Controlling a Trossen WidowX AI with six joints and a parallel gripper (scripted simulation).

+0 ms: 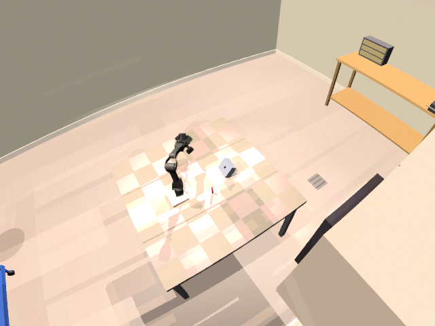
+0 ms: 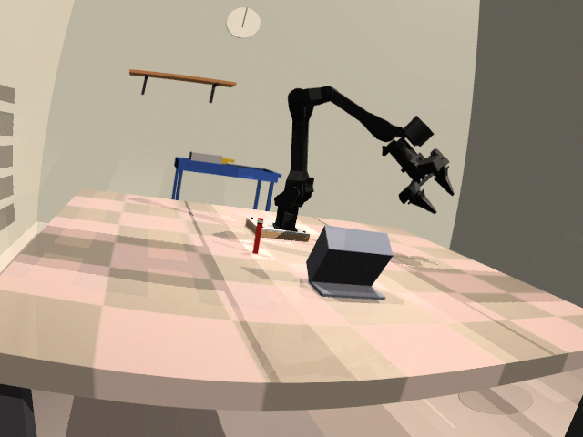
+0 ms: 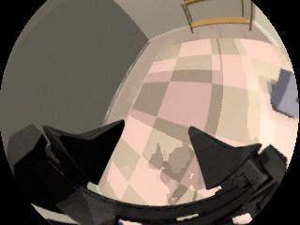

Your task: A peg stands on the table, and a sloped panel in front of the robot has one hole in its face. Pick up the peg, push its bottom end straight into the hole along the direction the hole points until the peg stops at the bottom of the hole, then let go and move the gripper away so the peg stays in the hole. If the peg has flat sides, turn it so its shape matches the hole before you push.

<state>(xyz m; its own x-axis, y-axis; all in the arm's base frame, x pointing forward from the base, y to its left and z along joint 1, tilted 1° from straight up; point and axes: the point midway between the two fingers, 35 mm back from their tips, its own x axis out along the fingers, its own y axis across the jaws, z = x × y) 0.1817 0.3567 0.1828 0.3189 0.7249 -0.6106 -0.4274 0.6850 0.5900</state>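
The red peg lies 70 mm ahead of my gripper tip, 470 mm to the right of it and 120 mm below it. Also, from my gripper tip: sloped panel 260 mm ahead, 310 mm to the right, 120 mm below.
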